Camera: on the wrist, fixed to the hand. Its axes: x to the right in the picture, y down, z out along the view.
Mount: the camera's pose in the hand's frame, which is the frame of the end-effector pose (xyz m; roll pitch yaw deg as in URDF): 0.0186 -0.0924 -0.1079 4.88 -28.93 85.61
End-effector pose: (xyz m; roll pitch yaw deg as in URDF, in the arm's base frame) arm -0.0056 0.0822 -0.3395 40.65 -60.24 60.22
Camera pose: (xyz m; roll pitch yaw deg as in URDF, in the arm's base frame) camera 0.0601 0.1973 -0.3939 -75.57 -31.50 -143.79
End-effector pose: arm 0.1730 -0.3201 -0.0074 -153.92 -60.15 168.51
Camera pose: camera 0.2737 -0.3769 0.0772 -104.95 20.43 130.96
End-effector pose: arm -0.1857 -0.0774 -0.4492 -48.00 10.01 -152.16
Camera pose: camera -0.2677 0.0399 -0.4559 12.02 19.36 -62.74
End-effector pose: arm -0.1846 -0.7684 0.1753 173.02 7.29 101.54
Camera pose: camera -0.2934 -0.7594 0.2680 176.44 22.31 12.72
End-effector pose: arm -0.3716 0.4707 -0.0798 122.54 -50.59 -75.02
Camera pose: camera -0.2287 0.4808 -0.0780 -123.88 -20.71 174.66
